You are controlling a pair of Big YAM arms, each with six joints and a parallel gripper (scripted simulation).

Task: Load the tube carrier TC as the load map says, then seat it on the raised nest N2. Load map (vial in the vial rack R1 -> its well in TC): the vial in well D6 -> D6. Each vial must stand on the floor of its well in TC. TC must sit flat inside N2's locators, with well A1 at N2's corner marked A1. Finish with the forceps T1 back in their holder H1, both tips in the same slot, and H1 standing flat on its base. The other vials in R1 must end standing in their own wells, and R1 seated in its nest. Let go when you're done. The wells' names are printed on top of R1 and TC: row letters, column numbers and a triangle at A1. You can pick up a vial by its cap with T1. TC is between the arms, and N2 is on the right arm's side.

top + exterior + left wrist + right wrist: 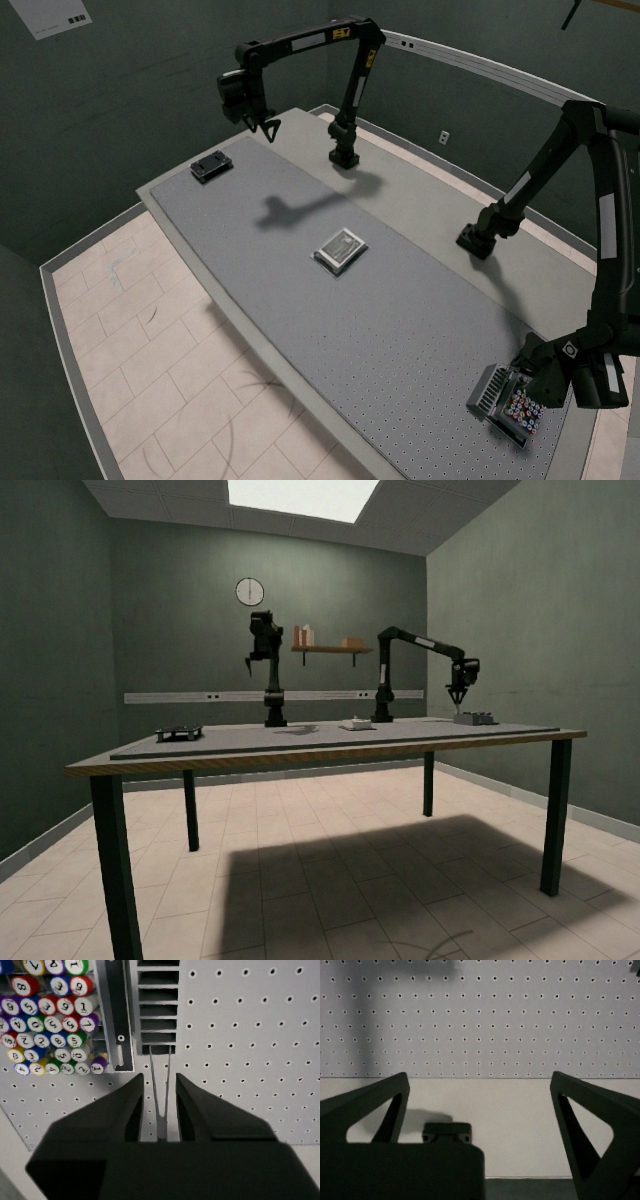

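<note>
Now: right hand 400 mm to the right of the tube carrier, 220 mm above it and 30 mm short of it. From my right hand the other things lie so: slotted holder: 960 mm to the left, 220 mm below, 70 mm ahead; then black nest: 300 mm to the right, 200 mm below, 120 mm ahead.
</note>
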